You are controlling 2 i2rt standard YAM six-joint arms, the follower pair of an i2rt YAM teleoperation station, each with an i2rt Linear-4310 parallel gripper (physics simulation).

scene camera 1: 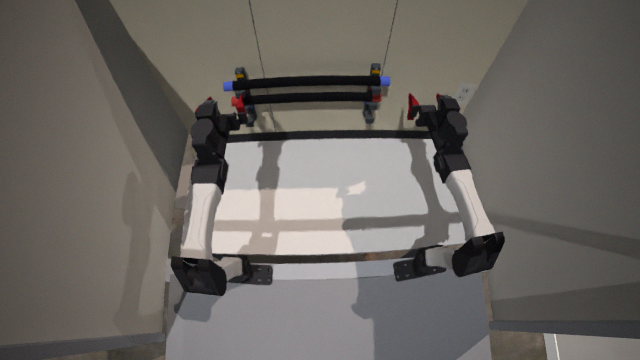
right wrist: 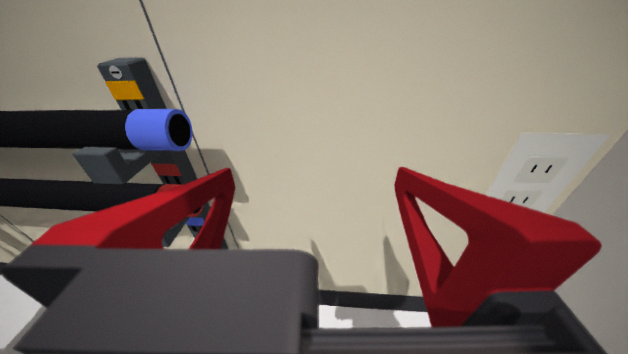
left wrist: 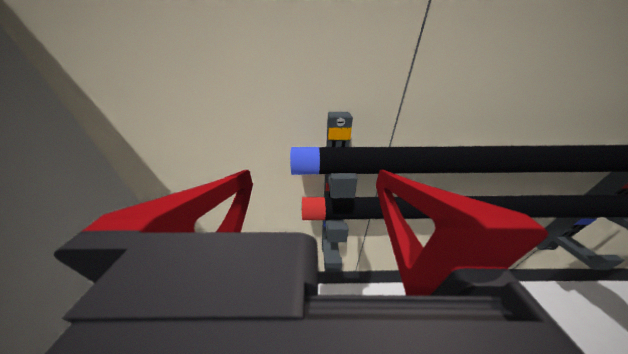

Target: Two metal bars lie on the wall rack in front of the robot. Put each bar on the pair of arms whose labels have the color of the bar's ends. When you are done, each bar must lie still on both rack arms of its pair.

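Places are measured from the left arm's base along level axes (x left, y down, z back), in metres.
Pixels of known places: left gripper, fingertip midpoint: [scene camera 1: 226,96] [left wrist: 314,177]; right gripper, fingertip midpoint: [scene camera 1: 423,94] [right wrist: 314,177]; left arm's base, link origin: [scene camera 1: 244,274]; right arm's base, link origin: [scene camera 1: 419,267].
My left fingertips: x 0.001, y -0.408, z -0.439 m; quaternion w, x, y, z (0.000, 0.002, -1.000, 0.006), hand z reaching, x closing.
Ahead of a thing's pixels: the offset from my left fingertips to its middle. "spot": to the spot under its first point. Level surfaces: height alone.
A black bar with blue ends @(dy +0.023, dx -0.228, dz -0.069 m) [scene camera 1: 310,81] [left wrist: 450,159] [right wrist: 65,128] lies on the top pair of rack arms, which carry yellow labels. A black bar with red ends @(dy +0.098, dx -0.225, dz -0.069 m) [scene camera 1: 310,97] [left wrist: 550,206] [right wrist: 65,194] lies below it, on the middle pair with red labels. The lowest pair has blue labels and holds no bar. My left gripper [scene camera 1: 222,106] [left wrist: 314,177] is open and empty, in front of the bars' left ends. My right gripper [scene camera 1: 425,104] [right wrist: 314,177] is open and empty, to the right of the bars' right ends. A finger partly hides the red bar's right end in the right wrist view.
The rack's left upright @(spot: dy -0.017, dx -0.028, dz -0.080 m) [left wrist: 340,120] and right upright @(spot: dy -0.022, dx -0.446, dz -0.090 m) [right wrist: 122,62] are fixed to the wall. A wall outlet @(spot: dy +0.084, dx -0.790, dz -0.114 m) [scene camera 1: 465,92] [right wrist: 550,165] is at the right. Grey side panels [scene camera 1: 75,200] [scene camera 1: 575,175] stand on both sides. A white table @(dy +0.396 m) [scene camera 1: 310,170] lies below the arms.
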